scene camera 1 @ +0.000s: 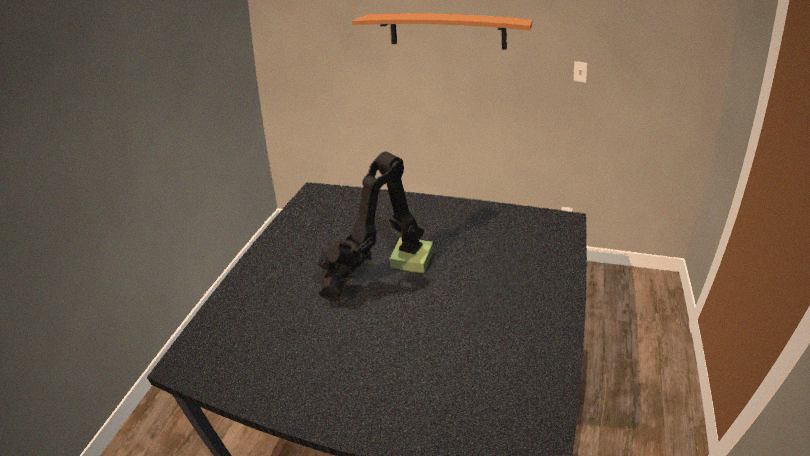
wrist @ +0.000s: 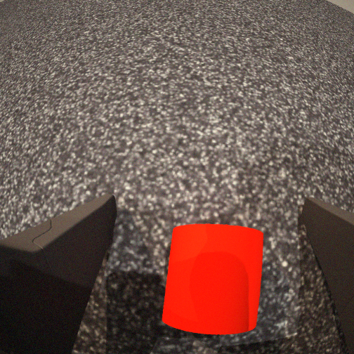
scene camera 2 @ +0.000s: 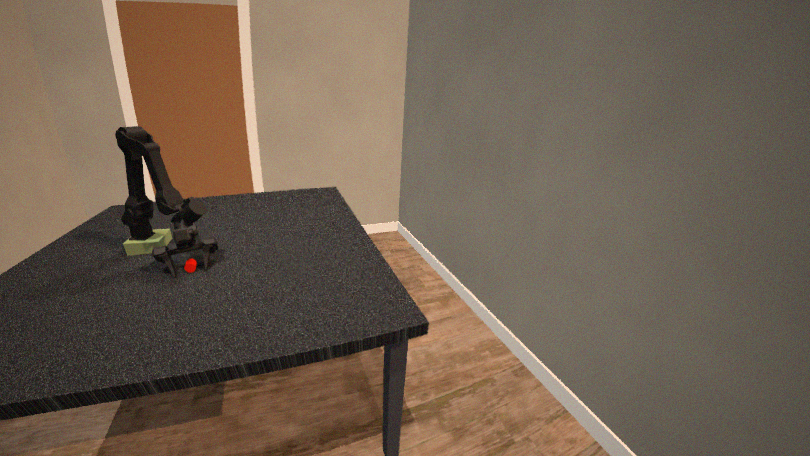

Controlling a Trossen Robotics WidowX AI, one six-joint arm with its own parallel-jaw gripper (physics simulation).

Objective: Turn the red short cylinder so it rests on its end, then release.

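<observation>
The red short cylinder (scene camera 2: 190, 265) (wrist: 212, 280) lies on its side on the black speckled table (scene camera 1: 453, 351) (scene camera 2: 272, 305) (wrist: 200, 100). In the wrist view its long axis runs roughly up and down the picture. My gripper (scene camera 2: 191, 271) (wrist: 214, 206) is open, low over the table, with one finger on each side of the cylinder. Gaps show between the cylinder and both fingers; the right-hand gap looks a little narrower. In scene camera 1 the gripper hides nearly all of the cylinder, and the fingertips are hard to make out.
The arm's base stands on a light green block (scene camera 1: 409, 263) (scene camera 2: 136, 246), behind the gripper in scene camera 2. An orange shelf (scene camera 1: 442, 20) is fixed to the wall, well above the table. A brown door (scene camera 2: 181, 84) is beyond the table.
</observation>
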